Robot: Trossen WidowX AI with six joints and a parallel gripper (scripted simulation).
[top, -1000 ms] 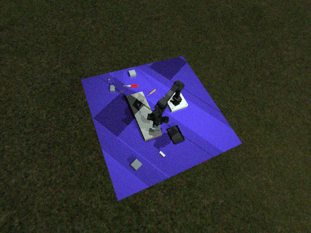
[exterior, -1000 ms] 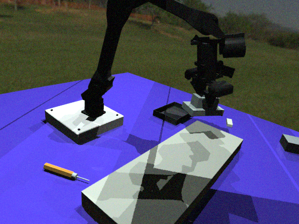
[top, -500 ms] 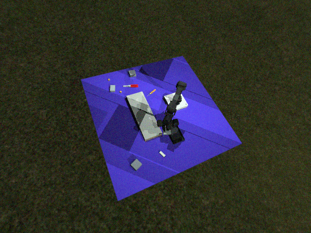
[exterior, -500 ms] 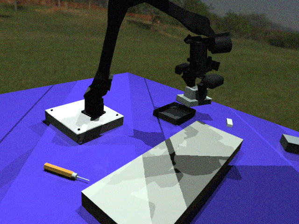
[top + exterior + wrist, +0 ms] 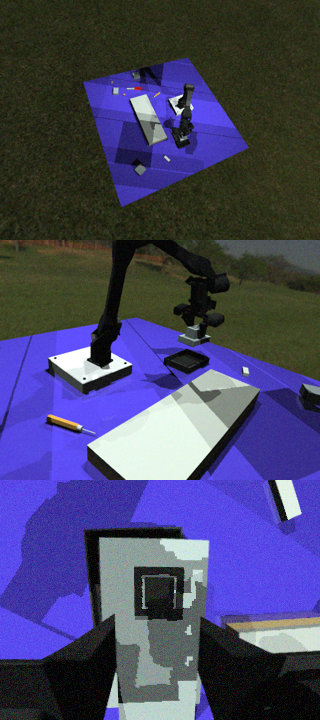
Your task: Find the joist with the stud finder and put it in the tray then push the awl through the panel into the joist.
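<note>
Now: the tray 11 cm below my gripper tip and 2 cm behind it. Round my gripper tip: small white block 20 cm ahead, 12 cm below, 10 cm to the left; stud finder 2 cm above, 1 cm to the left; awl 54 cm to the right, 12 cm below, 4 cm behind.
</note>
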